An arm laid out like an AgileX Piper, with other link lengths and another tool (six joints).
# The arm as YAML. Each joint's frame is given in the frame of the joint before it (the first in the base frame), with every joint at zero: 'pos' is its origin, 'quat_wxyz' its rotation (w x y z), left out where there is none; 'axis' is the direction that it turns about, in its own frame. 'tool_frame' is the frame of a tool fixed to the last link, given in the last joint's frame.
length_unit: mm
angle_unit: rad
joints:
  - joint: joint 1
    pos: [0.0, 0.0, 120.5]
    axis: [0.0, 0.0, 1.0]
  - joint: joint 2
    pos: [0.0, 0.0, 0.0]
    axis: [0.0, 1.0, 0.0]
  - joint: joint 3
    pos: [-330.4, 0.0, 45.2]
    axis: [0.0, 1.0, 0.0]
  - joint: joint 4
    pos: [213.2, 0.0, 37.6]
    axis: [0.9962, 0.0, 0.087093]
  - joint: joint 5
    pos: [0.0, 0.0, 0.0]
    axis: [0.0, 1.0, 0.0]
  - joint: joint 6
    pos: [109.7, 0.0, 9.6]
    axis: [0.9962, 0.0, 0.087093]
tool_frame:
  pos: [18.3, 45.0, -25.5]
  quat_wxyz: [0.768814, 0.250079, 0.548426, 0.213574]
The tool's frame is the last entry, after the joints.
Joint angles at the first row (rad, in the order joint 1, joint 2, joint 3, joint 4, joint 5, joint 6):
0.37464 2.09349 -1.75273 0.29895 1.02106 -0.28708
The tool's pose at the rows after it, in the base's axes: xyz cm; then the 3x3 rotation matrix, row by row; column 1 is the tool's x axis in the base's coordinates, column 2 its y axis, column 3 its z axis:
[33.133 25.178 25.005], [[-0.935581 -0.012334 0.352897], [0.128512 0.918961 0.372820], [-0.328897 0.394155 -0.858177]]
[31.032 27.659 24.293], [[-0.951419 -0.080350 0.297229], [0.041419 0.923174 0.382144], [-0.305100 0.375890 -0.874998]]
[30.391 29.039 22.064], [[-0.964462 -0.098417 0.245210], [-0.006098 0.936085 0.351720], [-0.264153 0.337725 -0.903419]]
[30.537 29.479 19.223], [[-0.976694 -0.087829 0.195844], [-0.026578 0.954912 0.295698], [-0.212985 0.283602 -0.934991]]
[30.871 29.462 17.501], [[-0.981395 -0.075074 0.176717], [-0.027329 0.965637 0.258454], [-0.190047 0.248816 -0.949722]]
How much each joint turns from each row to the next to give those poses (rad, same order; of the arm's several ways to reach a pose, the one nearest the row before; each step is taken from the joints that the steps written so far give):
0.09053 -0.03595 -0.00013 0.04671 0.06022 -0.02821
0.07951 0.01648 0.00005 -0.00750 0.01786 0.00206
0.04073 0.05166 -0.00002 -0.01866 0.00620 0.01212
0.01286 0.06472 -0.00001 -0.02804 0.00813 0.01912
0.00000 0.03795 0.00000 -0.02170 -0.00179 0.01499

